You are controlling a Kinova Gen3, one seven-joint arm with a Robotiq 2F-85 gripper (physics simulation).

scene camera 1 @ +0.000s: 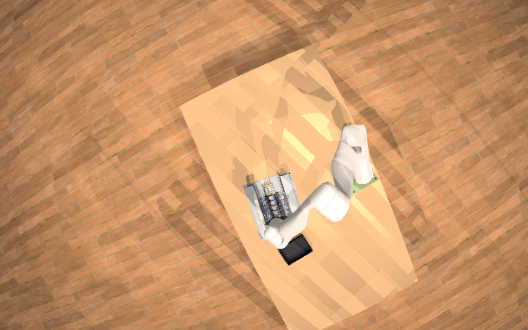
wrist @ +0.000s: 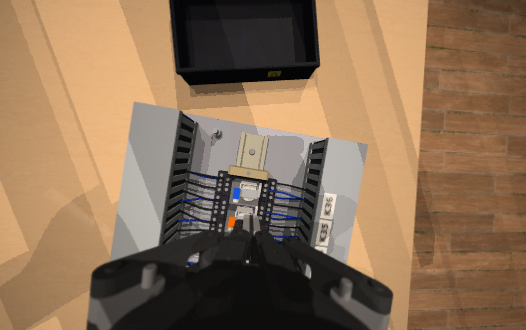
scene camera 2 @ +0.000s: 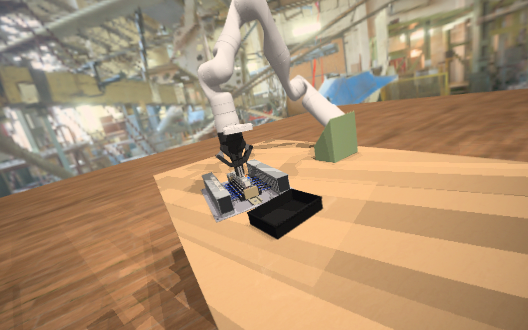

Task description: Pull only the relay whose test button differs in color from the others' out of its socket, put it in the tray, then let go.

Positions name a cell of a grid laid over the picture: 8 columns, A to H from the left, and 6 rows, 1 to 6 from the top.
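My gripper (scene camera 2: D4) is in sight, and you'd find that same gripper (wrist: D5) in the wrist view. There's a relay (wrist: D4) as well.
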